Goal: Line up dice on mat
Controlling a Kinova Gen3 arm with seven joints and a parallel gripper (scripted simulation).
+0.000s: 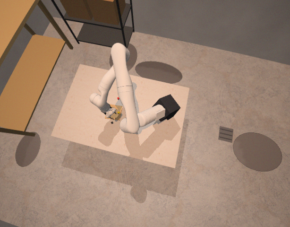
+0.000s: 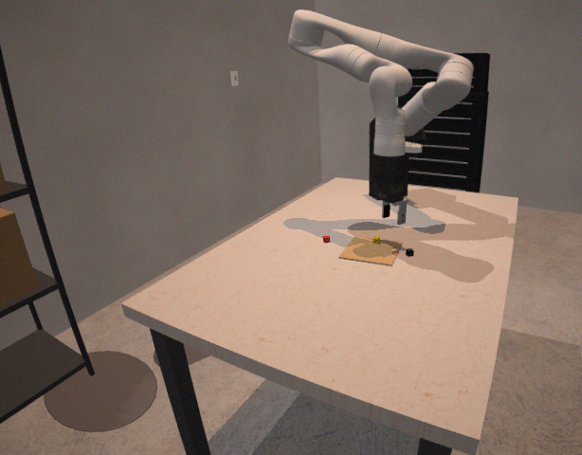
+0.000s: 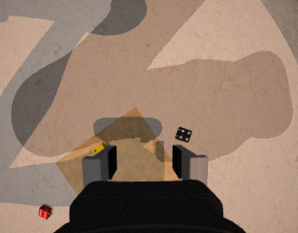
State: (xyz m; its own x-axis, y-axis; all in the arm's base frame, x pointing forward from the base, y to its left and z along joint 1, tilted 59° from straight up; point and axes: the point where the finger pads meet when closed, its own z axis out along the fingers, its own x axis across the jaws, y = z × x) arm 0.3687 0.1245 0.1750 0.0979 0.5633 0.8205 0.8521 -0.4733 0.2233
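Now: hand 10 mm past the black die, 50 mm to the right of it and 100 mm above it. The rest, counted from my hand: tan mat: 40 mm ahead, 40 mm to the right, 100 mm below; then yellow die: 60 mm to the right, 90 mm below; then red die: 90 mm ahead, 170 mm to the right, 100 mm below.
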